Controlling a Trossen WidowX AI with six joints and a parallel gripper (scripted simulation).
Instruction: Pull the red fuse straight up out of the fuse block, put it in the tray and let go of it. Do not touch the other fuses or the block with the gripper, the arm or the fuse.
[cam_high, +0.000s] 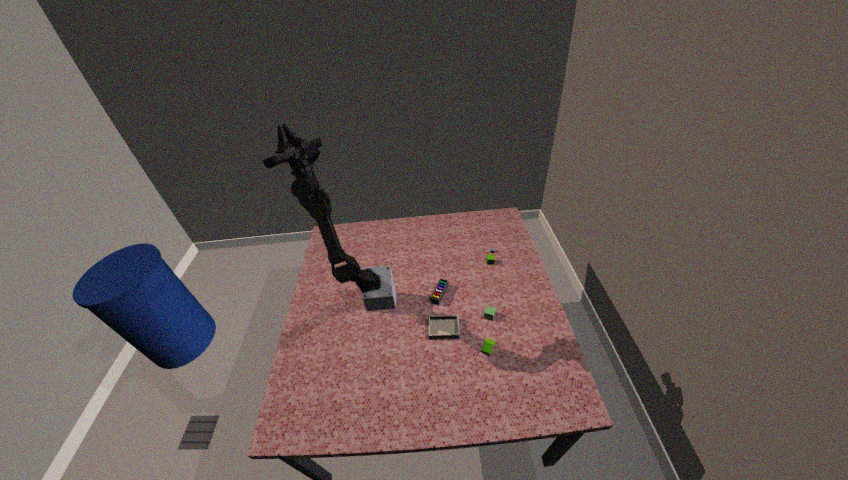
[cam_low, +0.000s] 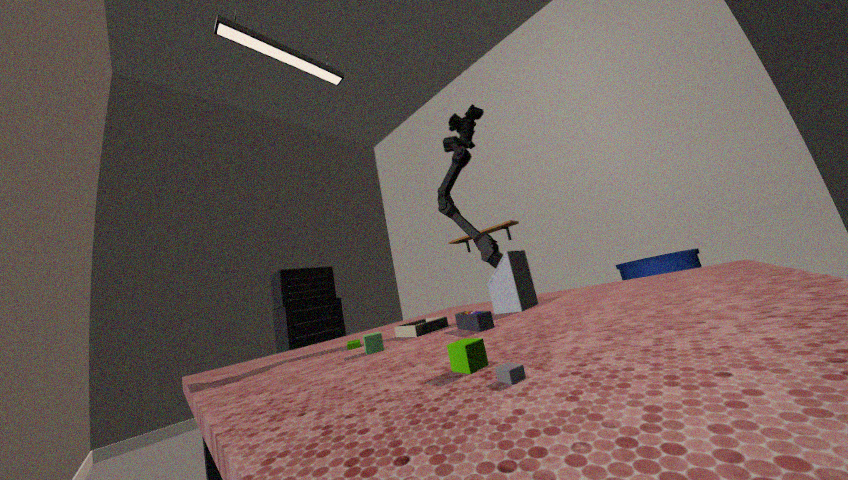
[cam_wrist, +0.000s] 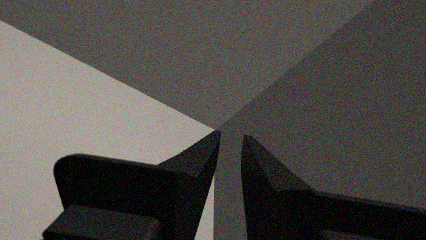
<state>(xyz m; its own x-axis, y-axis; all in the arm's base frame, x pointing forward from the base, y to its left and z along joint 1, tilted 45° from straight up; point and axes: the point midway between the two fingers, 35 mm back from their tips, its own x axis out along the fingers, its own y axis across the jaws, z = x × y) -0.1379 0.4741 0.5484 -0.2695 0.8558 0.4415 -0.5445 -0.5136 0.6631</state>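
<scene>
Right now the white fuse is 43 cm ahead of my gripper tip, 5 cm to the left of it and 88 cm below it. Round my gripper tip: yellow fuse: 41 cm ahead, 2 cm to the left, 88 cm below; then red fuse: 42 cm ahead, 3 cm to the left, 88 cm below; then tray: 44 cm ahead, 14 cm to the right, 90 cm below.
</scene>
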